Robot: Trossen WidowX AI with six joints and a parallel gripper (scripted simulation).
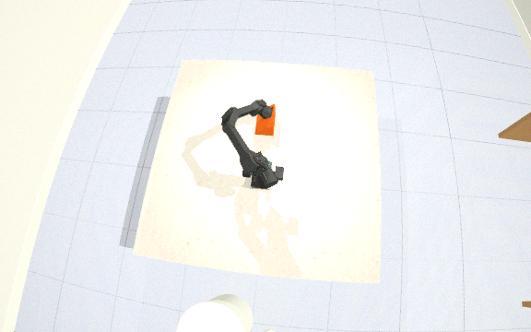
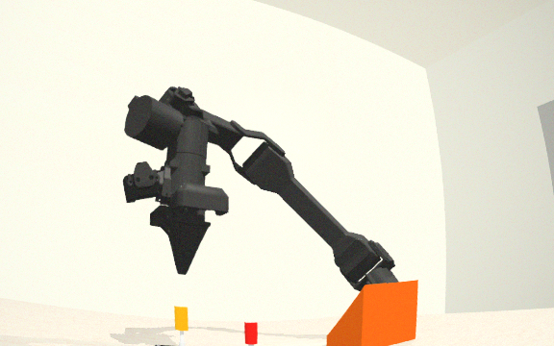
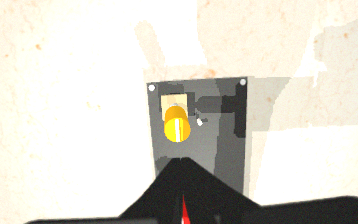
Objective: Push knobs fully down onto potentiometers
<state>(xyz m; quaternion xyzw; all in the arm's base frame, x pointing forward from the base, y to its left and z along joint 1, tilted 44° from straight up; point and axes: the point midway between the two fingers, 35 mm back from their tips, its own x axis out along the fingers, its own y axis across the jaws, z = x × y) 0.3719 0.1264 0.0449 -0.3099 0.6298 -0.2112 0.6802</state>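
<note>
The yellow knob is 6 cm below my gripper tip. Also, from my gripper tip: red knob: 10 cm behind, 1 cm to the right, 8 cm below.
</note>
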